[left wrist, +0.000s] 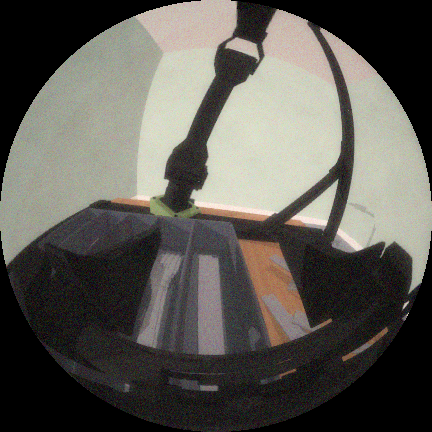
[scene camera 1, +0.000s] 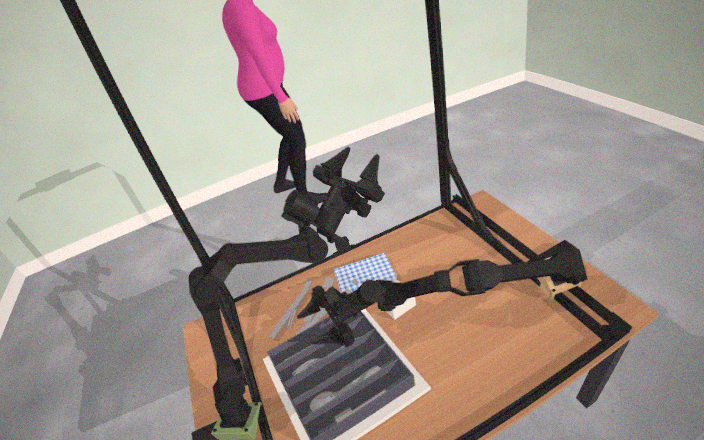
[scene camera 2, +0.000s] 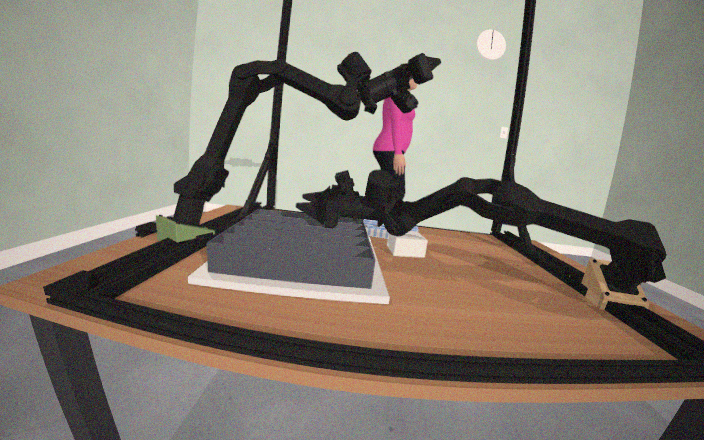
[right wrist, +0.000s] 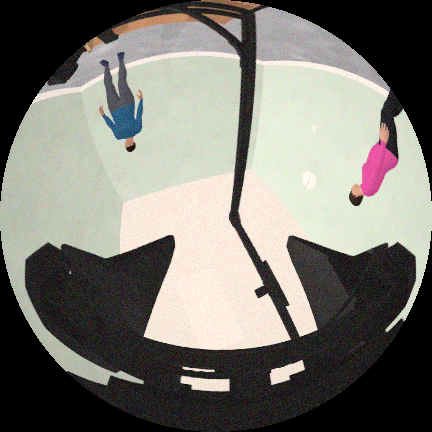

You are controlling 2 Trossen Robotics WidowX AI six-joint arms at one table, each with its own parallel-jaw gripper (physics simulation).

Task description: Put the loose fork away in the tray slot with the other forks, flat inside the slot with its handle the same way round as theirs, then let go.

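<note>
The dark grey slotted tray (scene camera 1: 402,385) (scene camera 2: 290,259) (left wrist: 236,300) lies on a white base. Forks (left wrist: 156,300) lie in one slot, tines toward the top of the left wrist view. Long grey cutlery pieces (scene camera 1: 293,311) (left wrist: 280,312) lie on the table beside the tray; I cannot tell which is the loose fork, and my left gripper partly hides that area. My left gripper (scene camera 1: 307,330) (scene camera 2: 301,201) (left wrist: 220,233) is open and empty, low over the tray's far edge in scene camera 1. My right gripper (scene camera 1: 362,152) (right wrist: 232,241) is open and empty, raised high, pointing up and away from the tray.
A blue-checked cloth (scene camera 1: 363,269) (scene camera 2: 376,228) and a white box (scene camera 1: 402,308) (scene camera 2: 407,245) are beyond the tray, near the left arm. A flat pale strip (left wrist: 211,300) lies in the slot beside the forks. Black frame posts (scene camera 1: 438,103) (scene camera 2: 519,103) rise at the table's edges.
</note>
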